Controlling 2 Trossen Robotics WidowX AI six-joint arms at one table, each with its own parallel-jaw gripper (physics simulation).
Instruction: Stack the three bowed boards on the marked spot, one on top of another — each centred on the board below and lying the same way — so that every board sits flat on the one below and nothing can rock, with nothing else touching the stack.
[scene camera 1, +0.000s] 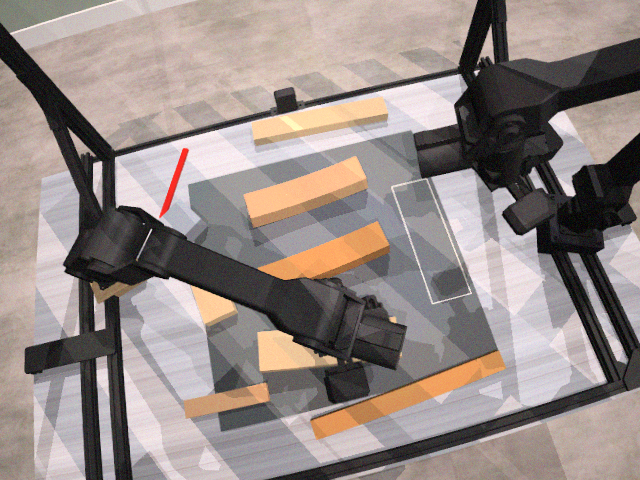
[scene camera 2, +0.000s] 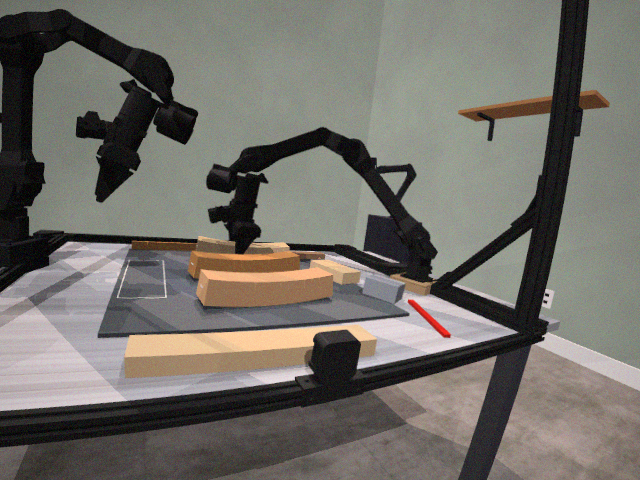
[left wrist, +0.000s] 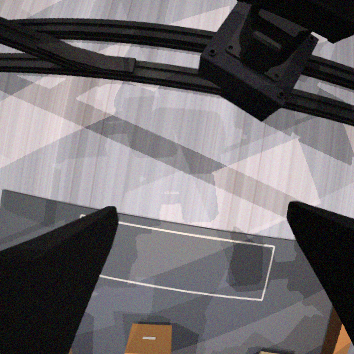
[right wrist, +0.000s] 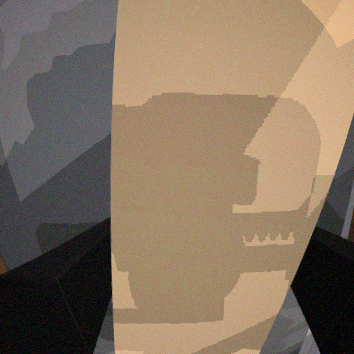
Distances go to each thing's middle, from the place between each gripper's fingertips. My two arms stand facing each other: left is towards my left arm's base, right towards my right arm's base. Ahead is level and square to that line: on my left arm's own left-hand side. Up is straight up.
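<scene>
From my left hand: orange bowed board (scene camera 1: 368, 243), 50 mm ahead, 290 mm to the right, 120 mm below. Grey block (scene camera 1: 180, 217), 570 mm to the right, 60 mm behind, 130 mm below. Pale bowed board (scene camera 1: 277, 352), 300 mm to the right, 200 mm ahead, 120 mm below.
From my right hand: pale bowed board, 2 cm to the right, 2 cm above. Orange bowed board, 15 cm behind, 2 cm to the right, 2 cm above. Grey block, 30 cm to the right, 26 cm behind, 1 cm above.
</scene>
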